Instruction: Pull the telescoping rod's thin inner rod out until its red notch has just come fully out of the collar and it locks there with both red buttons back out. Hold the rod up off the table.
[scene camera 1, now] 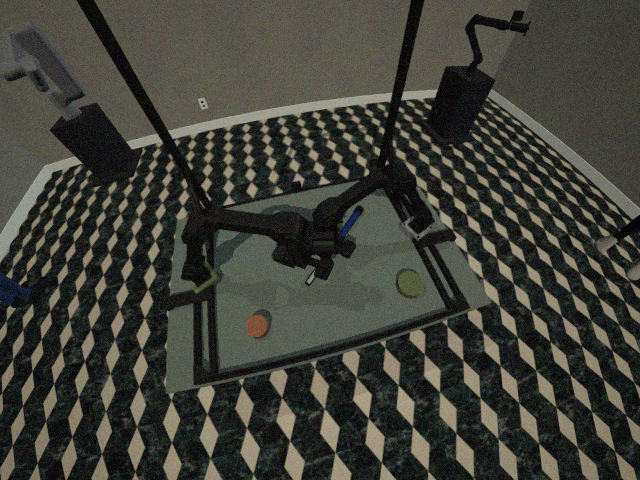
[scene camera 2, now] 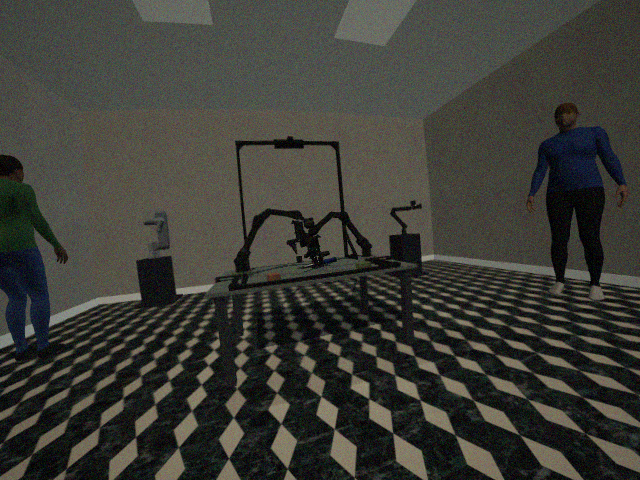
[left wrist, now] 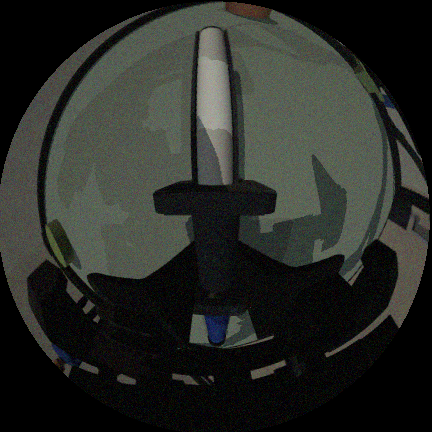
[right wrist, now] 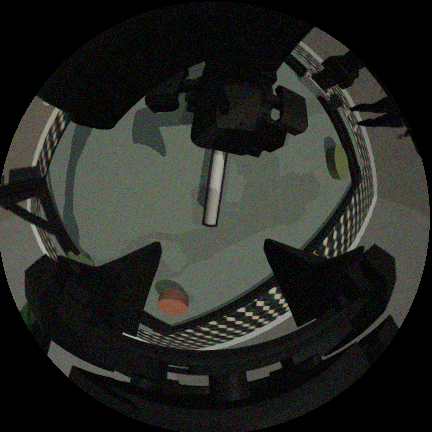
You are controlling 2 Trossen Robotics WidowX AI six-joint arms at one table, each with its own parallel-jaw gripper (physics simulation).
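Observation:
The telescoping rod lies level, at or close above the table. Its pale tube point(scene camera 1: 310, 277) point(left wrist: 215, 95) point(right wrist: 215, 192) shows on one side of a dark crosspiece point(left wrist: 215, 200). A dark collar section point(left wrist: 216, 230) follows, then a blue length point(scene camera 1: 351, 222) point(left wrist: 216, 327). My left gripper point(left wrist: 213, 244) is shut on the rod at the collar; its fingers meet the dark body from both sides. The red buttons and the red notch do not show. My right gripper point(right wrist: 212, 246) is open and empty, held above the table, apart from the rod's pale end in the right wrist view.
An orange disc point(scene camera 1: 257, 326) point(scene camera 2: 273, 276) point(left wrist: 248, 10) point(right wrist: 173, 302) sits at the table's front left in scene camera 1. A green disc point(scene camera 1: 410, 283) point(left wrist: 57, 245) point(right wrist: 340, 162) sits toward the right. Both arms' wrists are close together over the table's middle. Dark rails border the table.

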